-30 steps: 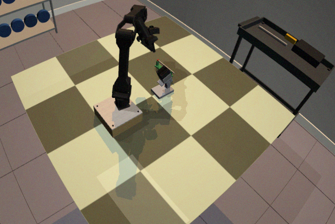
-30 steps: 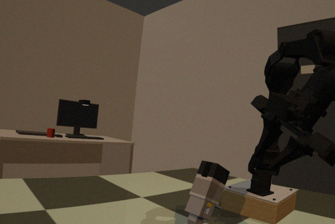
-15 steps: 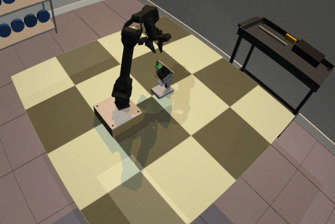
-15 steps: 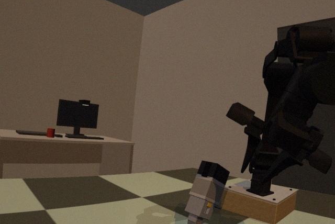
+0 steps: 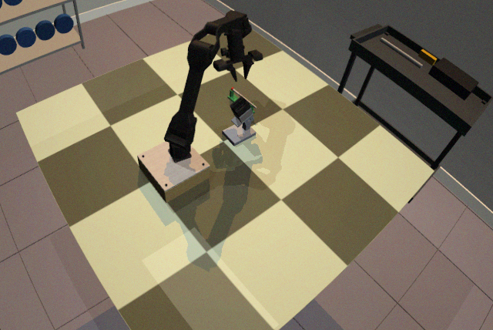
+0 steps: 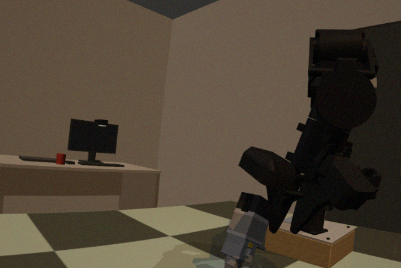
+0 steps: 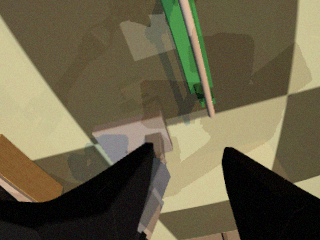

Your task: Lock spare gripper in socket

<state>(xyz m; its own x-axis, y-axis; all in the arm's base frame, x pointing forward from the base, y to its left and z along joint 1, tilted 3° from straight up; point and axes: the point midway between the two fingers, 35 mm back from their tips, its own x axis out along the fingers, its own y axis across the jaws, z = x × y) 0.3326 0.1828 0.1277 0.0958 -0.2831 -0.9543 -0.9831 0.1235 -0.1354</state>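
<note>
Right now the green strip is 130 mm below my gripper tip, 30 mm ahead of it and 10 mm to the left of it. From my gripper tip the other things lie so: mount block 130 mm to the right, 100 mm below, 60 mm behind; then spare gripper 130 mm to the right, 60 mm behind, 30 mm below.
</note>
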